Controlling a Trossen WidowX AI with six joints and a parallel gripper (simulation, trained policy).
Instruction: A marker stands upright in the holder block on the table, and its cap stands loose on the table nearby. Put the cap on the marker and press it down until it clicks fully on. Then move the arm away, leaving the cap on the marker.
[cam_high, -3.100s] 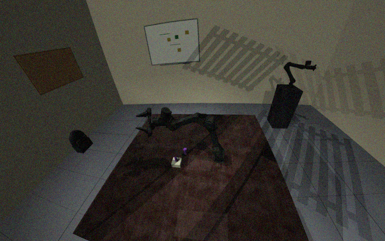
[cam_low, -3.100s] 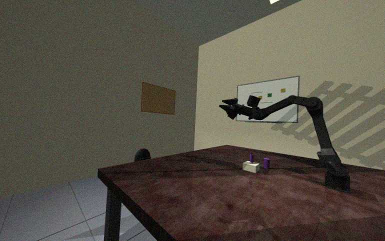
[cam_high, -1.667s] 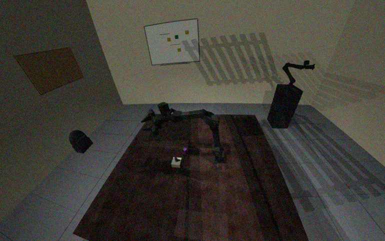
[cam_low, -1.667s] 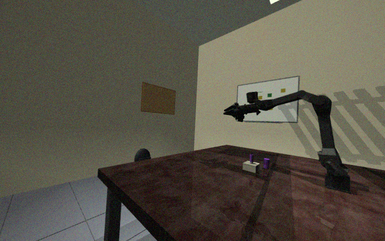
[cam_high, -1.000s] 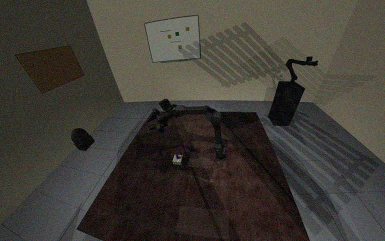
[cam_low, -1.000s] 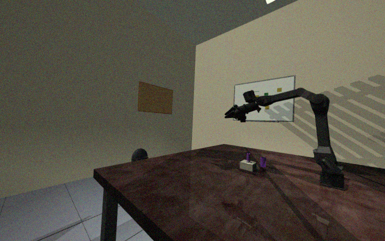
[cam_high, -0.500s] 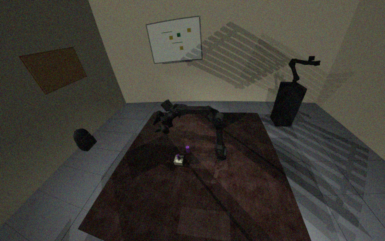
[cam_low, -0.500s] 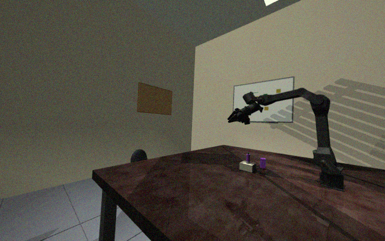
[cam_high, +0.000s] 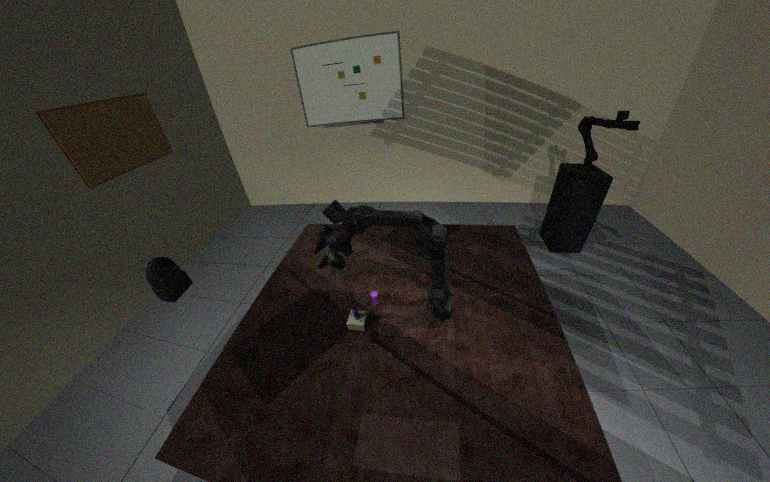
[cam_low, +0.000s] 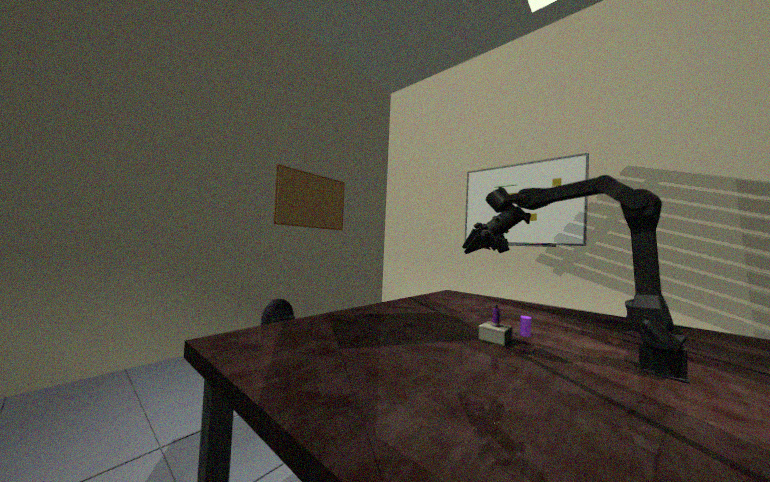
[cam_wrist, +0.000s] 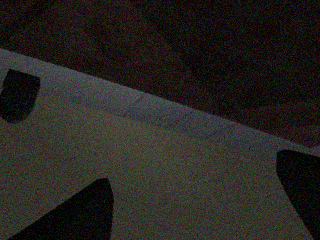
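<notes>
Right now my gripper tip is 19 cm past the purple cap, 2 cm to the left of it and 22 cm above it. From my gripper tip the other things lie so: white holder block (14 cm behind, 9 cm to the left, 22 cm below); then purple marker (14 cm behind, 9 cm to the left, 17 cm below).
</notes>
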